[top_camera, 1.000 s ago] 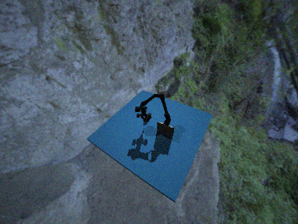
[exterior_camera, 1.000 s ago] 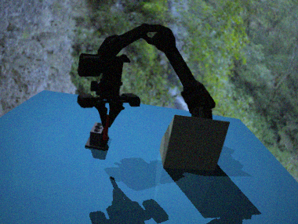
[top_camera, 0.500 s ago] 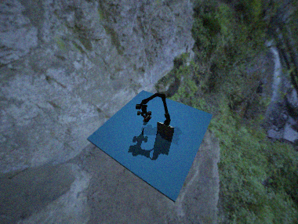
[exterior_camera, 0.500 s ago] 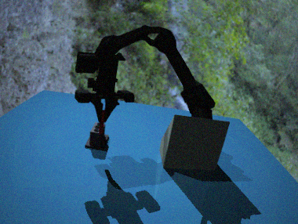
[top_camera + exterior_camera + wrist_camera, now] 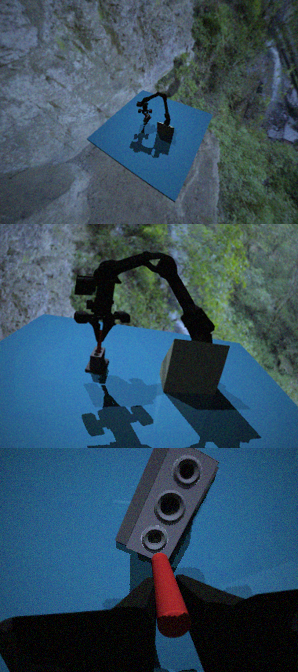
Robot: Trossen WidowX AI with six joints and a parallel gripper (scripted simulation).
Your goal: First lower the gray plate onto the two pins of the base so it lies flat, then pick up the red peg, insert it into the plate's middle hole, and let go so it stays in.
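My gripper tip is 40 mm to the left of the gray plate and 70 mm above it. Also, from my gripper tip: red peg (right at my gripper tip).
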